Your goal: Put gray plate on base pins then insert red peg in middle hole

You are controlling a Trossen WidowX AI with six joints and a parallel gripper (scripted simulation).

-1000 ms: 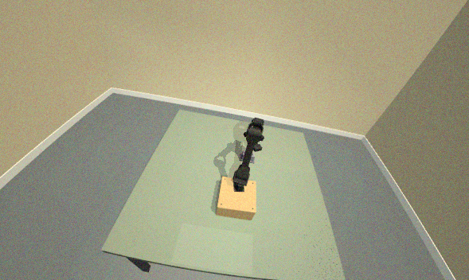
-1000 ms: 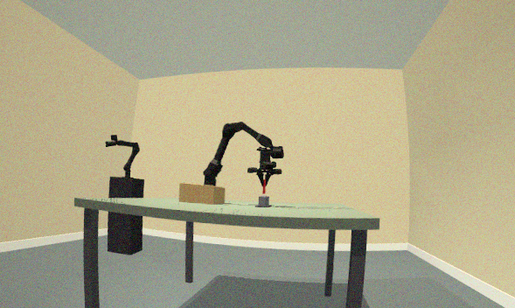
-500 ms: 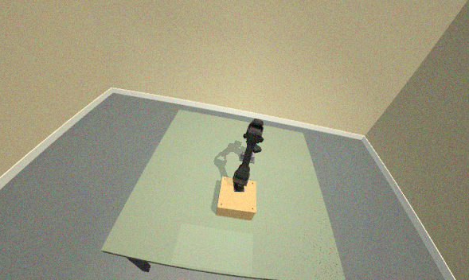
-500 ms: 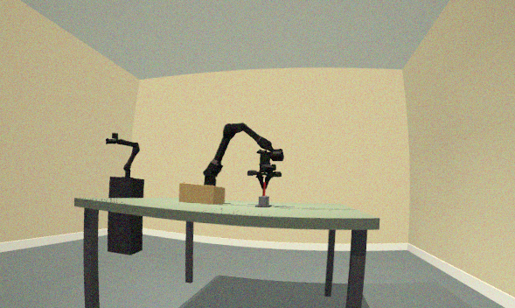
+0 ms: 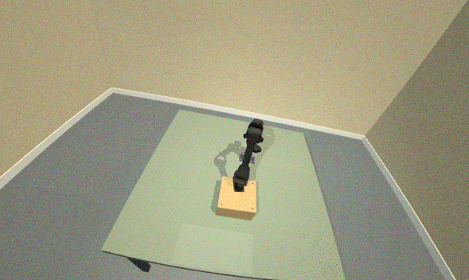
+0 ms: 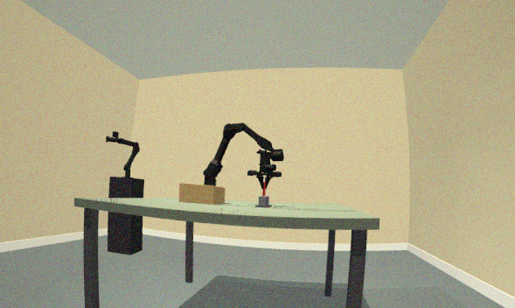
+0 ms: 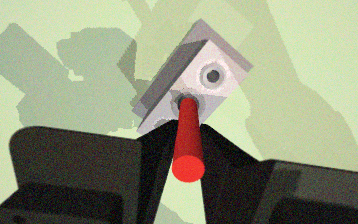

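Right now my gripper tip is right at the red peg. The rest, counted from my gripper tip: gray base (9 cm below); then gray plate (5 cm below).
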